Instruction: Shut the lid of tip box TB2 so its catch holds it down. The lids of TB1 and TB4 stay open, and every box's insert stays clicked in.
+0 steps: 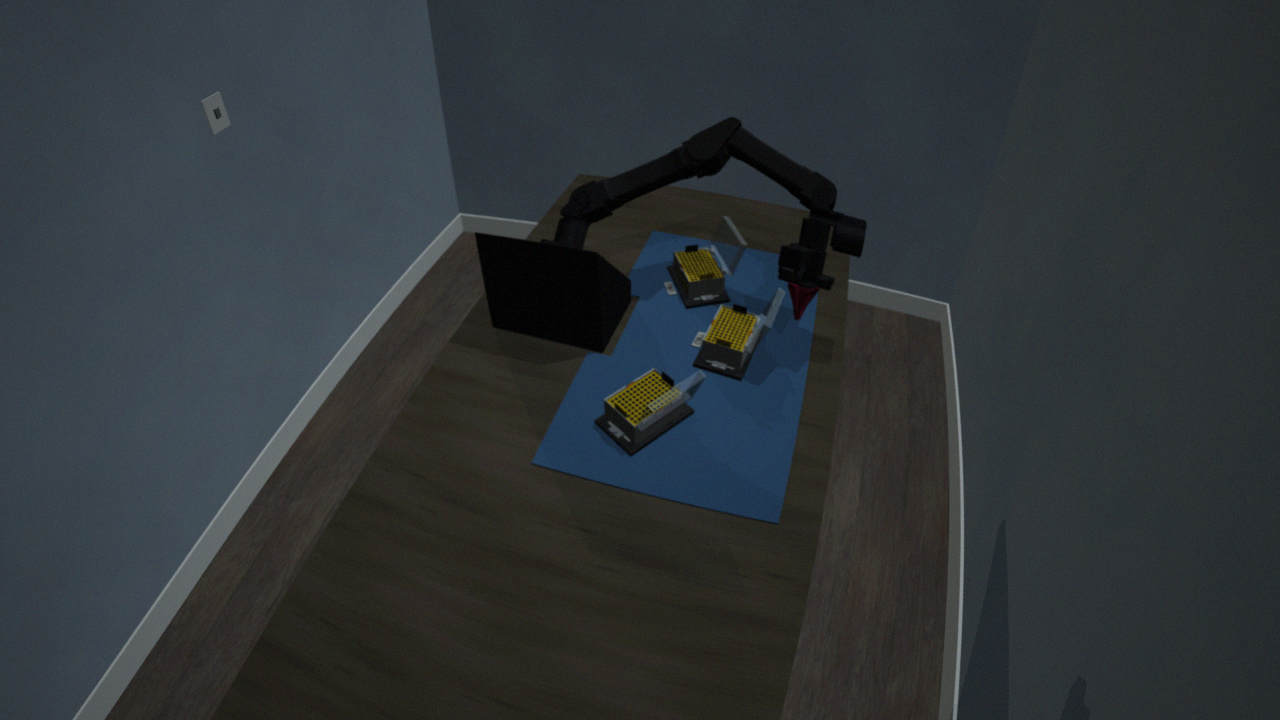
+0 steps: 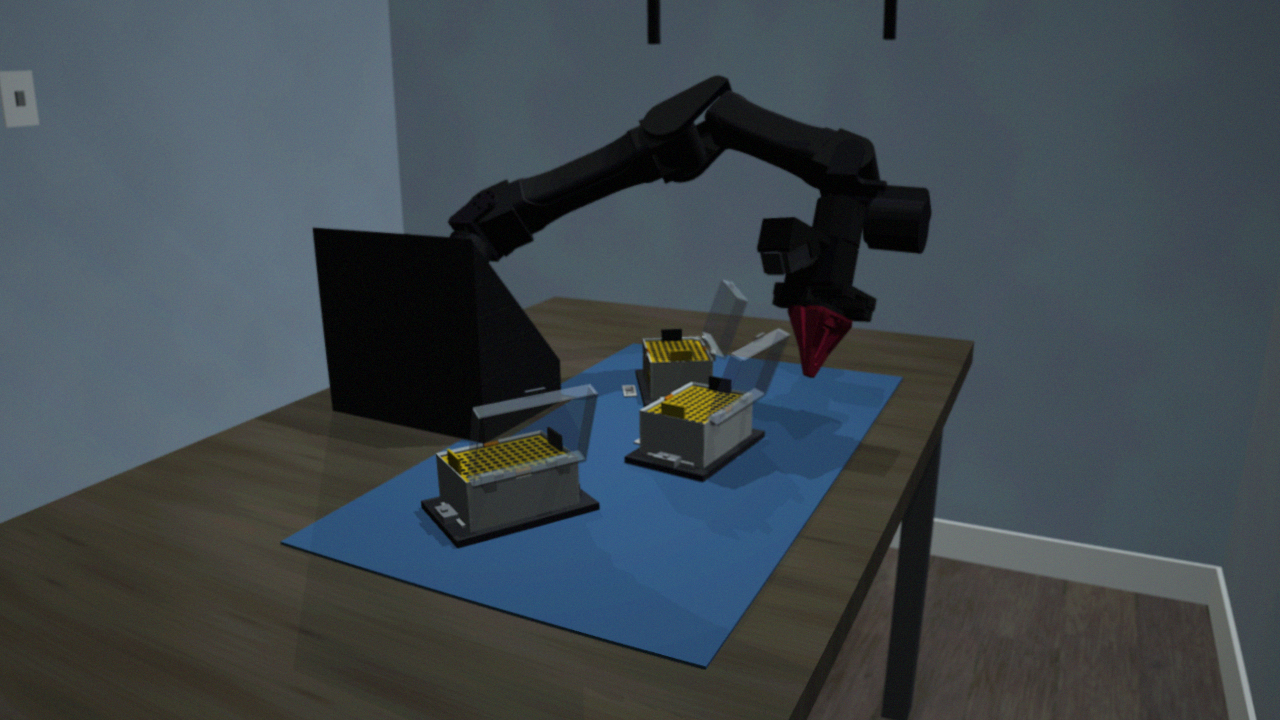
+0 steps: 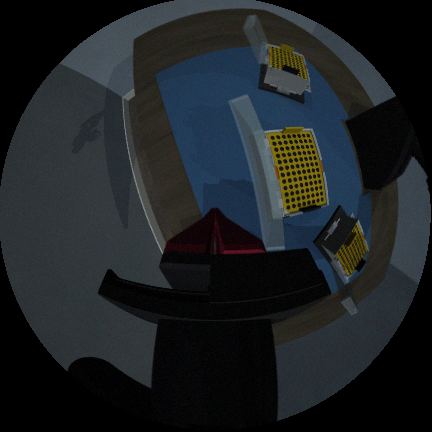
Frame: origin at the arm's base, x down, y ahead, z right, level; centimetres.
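Seen in the pictures: gripper, fingertip midpoint: (image 1: pixel 796 319) (image 2: pixel 808 376) (image 3: pixel 214 212); arm's base at its link origin: (image 1: pixel 564 256) (image 2: pixel 447 289).
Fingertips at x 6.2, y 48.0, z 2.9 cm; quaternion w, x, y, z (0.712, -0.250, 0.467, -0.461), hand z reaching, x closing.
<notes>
Pixels of each thing's top centre, then the offset from my fingertips to it. Level surfaces: height alone.
- TB1 at its top centre: (image 2: pixel 676 339) (image 1: pixel 699 259) (image 3: pixel 358 255) dx +3.0, dy -22.3, dz -20.0 cm
- TB4 at its top centre: (image 2: pixel 501 446) (image 1: pixel 640 390) (image 3: pixel 293 59) dx +3.8, dy -27.5, dz +21.1 cm
- blue mat at its surface level: dx +10.4 cm
- wooden table at its surface level: dx +10.7 cm
The middle tip box, TB2 (image 1: pixel 731 328) (image 2: pixel 673 438) (image 3: pixel 298 170), has a yellow insert sitting level in it. Its clear lid (image 1: pixel 774 307) (image 2: pixel 757 358) (image 3: pixel 245 117) stands open, leaning outward. My gripper (image 1: pixel 798 317) (image 2: pixel 810 374) (image 3: pixel 214 212) is shut and empty, its red tips pointing down above the mat, on the outer side of that lid and apart from it. TB1 (image 1: pixel 698 265) (image 2: pixel 677 376) (image 3: pixel 350 250) is at the far end, its lid (image 1: pixel 729 241) (image 2: pixel 726 313) (image 3: pixel 349 305) open. TB4 (image 1: pixel 641 398) (image 2: pixel 523 497) (image 3: pixel 287 75) also has its lid (image 1: pixel 691 385) open. Both inserts look seated.
The boxes stand on dark bases on a blue mat (image 1: pixel 716 474) (image 2: pixel 617 591) (image 3: pixel 190 90) on a wooden table (image 1: pixel 465 537) (image 2: pixel 179 555). A black block (image 1: pixel 546 291) (image 2: pixel 402 331) (image 3: pixel 380 145) stands beside the mat at the arm's base.
</notes>
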